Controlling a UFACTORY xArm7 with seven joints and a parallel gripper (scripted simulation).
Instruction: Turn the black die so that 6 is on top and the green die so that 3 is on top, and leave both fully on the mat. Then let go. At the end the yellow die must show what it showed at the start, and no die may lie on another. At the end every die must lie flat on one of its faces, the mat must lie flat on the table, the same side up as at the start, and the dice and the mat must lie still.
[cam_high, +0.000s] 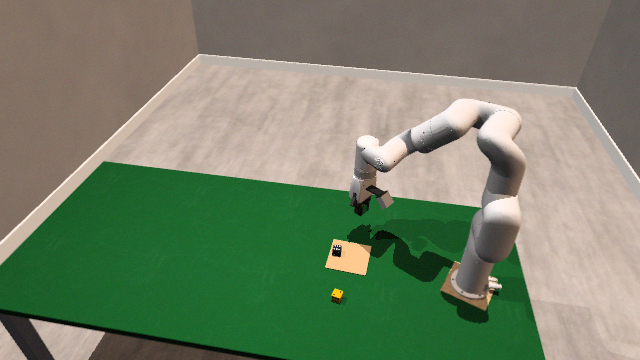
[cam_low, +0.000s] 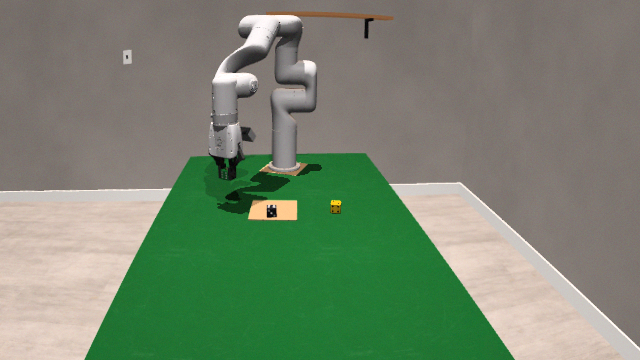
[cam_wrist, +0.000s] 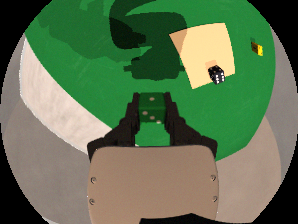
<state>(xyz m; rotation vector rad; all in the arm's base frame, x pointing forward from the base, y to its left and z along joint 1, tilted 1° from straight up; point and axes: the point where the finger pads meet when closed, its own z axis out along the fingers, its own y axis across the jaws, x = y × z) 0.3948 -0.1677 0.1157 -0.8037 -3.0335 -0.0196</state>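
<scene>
Right now my hand is 20 mm short of the tan mat, 140 mm to the right of it and 120 mm above it. From my hand the other things lie so: green die: 10 mm below; then yellow die: 20 mm ahead, 330 mm to the left, 100 mm below; then black die: 60 mm ahead, 140 mm to the left, 100 mm below.
</scene>
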